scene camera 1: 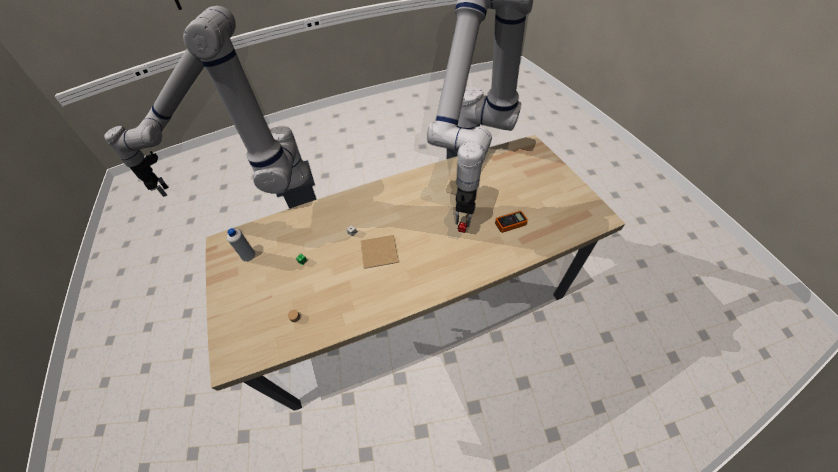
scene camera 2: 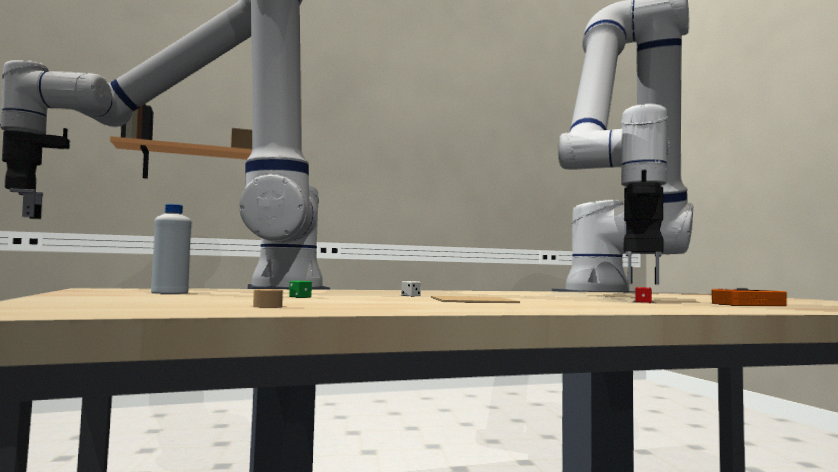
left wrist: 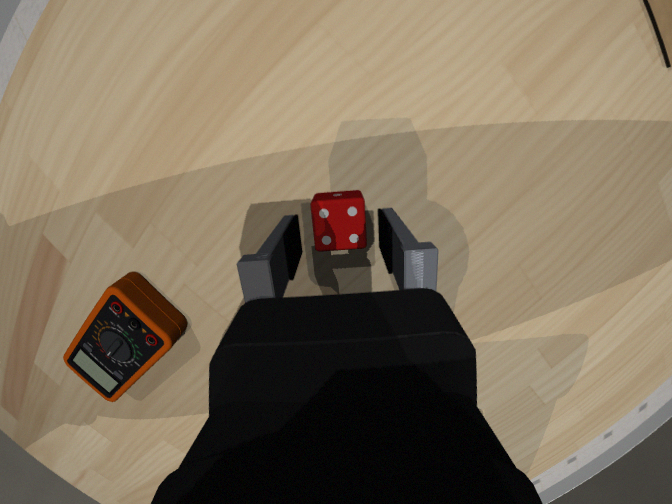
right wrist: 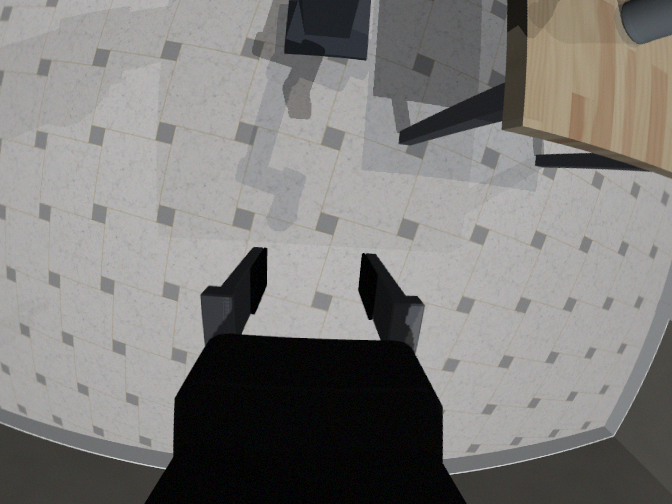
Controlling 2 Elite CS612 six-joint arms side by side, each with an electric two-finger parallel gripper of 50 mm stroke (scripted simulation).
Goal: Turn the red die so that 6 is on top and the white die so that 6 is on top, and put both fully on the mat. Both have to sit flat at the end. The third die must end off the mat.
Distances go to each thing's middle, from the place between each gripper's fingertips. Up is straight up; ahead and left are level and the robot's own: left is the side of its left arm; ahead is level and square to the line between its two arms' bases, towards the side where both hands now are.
The red die (left wrist: 338, 218) is 40 mm below my left hand (scene camera 2: 643, 284). Round my left hand: brown mat (scene camera 1: 380, 251) 360 mm to the right, 50 mm below; orange multimeter (scene camera 2: 741, 296) 210 mm to the left, 40 mm below, 40 mm ahead; grey bottle (scene camera 2: 172, 235) 920 mm to the right, 160 mm behind, 30 mm above.
The grey bottle is 390 mm ahead of my right hand (scene camera 2: 31, 217), 370 mm to the left of it and 90 mm below it. Round my right hand: red die: 1290 mm to the left, 550 mm ahead, 160 mm below; brown mat: 930 mm to the left, 550 mm ahead, 170 mm below.
